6 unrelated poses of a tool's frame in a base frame.
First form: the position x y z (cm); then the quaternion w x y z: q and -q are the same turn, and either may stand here.
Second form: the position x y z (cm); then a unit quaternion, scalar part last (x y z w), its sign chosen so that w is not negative. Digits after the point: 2 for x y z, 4 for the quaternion.
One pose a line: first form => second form
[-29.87 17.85 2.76 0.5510 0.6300 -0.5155 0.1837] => [-29.87 17.85 2.76 0.6300 -0.5155 0.1837 0.5510]
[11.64 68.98 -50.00 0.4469 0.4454 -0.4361 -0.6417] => [11.64 68.98 -50.00 0.4454 -0.4361 -0.6417 0.4469]
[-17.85 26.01 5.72 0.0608 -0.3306 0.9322 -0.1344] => [-17.85 26.01 5.72 -0.3306 0.9322 -0.1344 0.0608]
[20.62 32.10 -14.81 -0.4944 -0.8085 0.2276 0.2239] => [20.62 32.10 -14.81 0.8085 -0.2276 -0.2239 0.4944]
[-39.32 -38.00 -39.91 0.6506 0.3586 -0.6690 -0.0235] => [-39.32 -38.00 -39.91 0.3586 -0.6690 -0.0235 0.6506]
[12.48 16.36 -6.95 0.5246 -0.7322 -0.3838 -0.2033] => [12.48 16.36 -6.95 -0.7322 -0.3838 -0.2033 0.5246]
